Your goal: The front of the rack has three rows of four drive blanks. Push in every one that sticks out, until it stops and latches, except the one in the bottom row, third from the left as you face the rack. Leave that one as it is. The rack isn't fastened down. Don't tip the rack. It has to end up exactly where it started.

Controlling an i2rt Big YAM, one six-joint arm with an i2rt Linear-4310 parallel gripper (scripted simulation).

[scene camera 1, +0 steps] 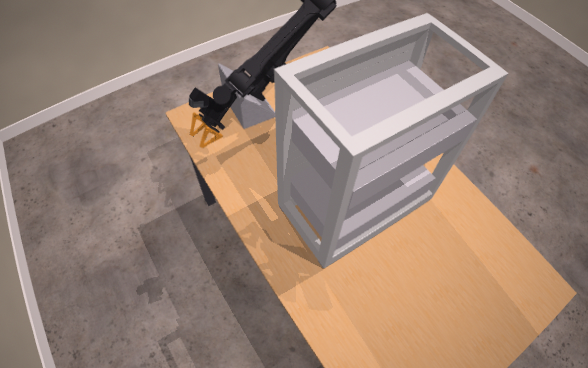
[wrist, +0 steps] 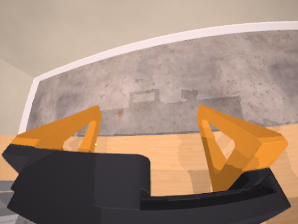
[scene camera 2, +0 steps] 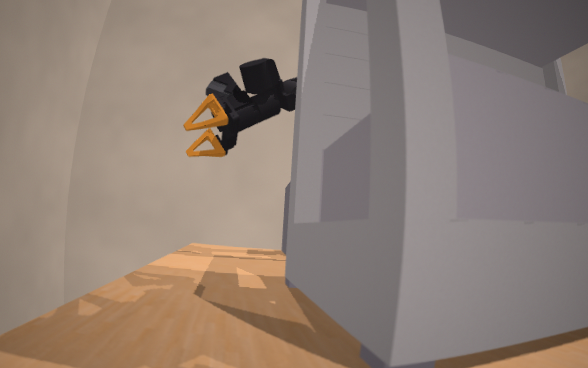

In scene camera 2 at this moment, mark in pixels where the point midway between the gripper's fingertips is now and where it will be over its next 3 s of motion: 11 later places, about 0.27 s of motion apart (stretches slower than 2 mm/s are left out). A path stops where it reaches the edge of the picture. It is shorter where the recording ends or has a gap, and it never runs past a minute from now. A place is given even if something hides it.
My gripper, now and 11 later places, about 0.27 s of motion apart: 185,141; 185,140; 186,137; 189,130; 193,122; 200,109; 210,94; 226,79; 244,64; 264,55; 285,47; 304,45
